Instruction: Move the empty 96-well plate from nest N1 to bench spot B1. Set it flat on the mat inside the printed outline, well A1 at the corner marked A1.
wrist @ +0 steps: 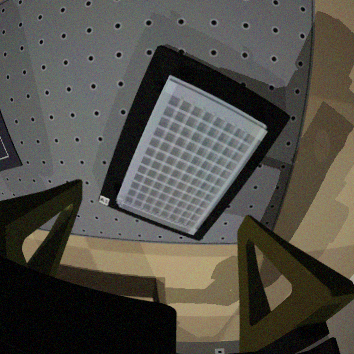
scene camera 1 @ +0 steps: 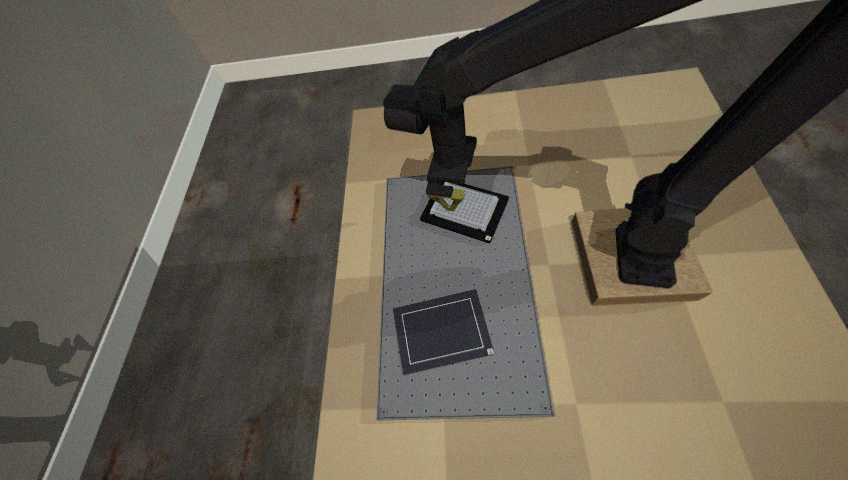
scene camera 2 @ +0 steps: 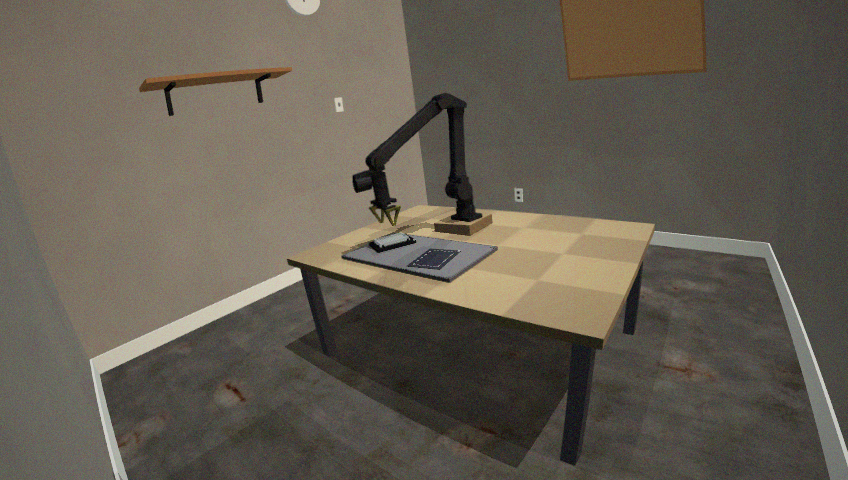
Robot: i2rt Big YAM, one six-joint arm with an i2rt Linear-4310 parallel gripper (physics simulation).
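Pixels of known places: gripper, fingertip midpoint: (wrist: 163,207) (scene camera 1: 455,190) (scene camera 2: 387,224); arm's base, origin of the base link: (scene camera 1: 642,256) (scene camera 2: 466,218).
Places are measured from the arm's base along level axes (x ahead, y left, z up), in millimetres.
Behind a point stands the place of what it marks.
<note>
The pale 96-well plate (scene camera 1: 479,209) @[z -4, x 308, y -76 mm] (scene camera 2: 392,239) @[z -4, x 350, y -69 mm] (wrist: 192,160) @[z -8, x 352, y -93 mm] sits in the black nest N1 (scene camera 1: 455,227) @[z -18, x 355, y -34 mm] (wrist: 136,135) @[z -17, x 360, y -43 mm]. The nest's A1 label (scene camera 1: 487,237) @[z -17, x 285, y -17 mm] (wrist: 104,200) @[z -17, x 283, y -17 mm] shows at one corner. My gripper (scene camera 1: 450,208) (scene camera 2: 387,223) @[z 60, x 356, y -75 mm] (wrist: 163,207) @[z 60, x 356, y -75 mm] is open and empty, above the plate and apart from it. In the scene camera 1 view it hides part of the plate's left end. The dark mat of B1 (scene camera 1: 443,330) @[z -28, x 347, y 186 mm] (scene camera 2: 436,258) @[z -27, x 351, y 195 mm] (wrist: 14,161) @[z -27, x 299, y 106 mm] has a printed white outline and an A1 mark (scene camera 1: 489,351) @[z -27, x 258, y 211 mm] at its lower right corner in that view.
The nest and the mat lie on a grey perforated board (scene camera 1: 452,261) @[z -29, x 351, y 41 mm] (scene camera 2: 380,261) @[z -29, x 482, y 39 mm] (wrist: 65,125) @[z -29, x 353, y 30 mm] on the checkered wooden table (scene camera 1: 636,368) @[z -42, x 10, y 196 mm] (scene camera 2: 571,297) @[z -42, x 316, y 705 mm]. The arm stands on a wooden block (scene camera 1: 690,279) @[z 2, x -72, y 38 mm] (scene camera 2: 464,227) @[z -9, x 84, y 68 mm] beside the board. A wall shelf (scene camera 2: 217,78) is behind.
</note>
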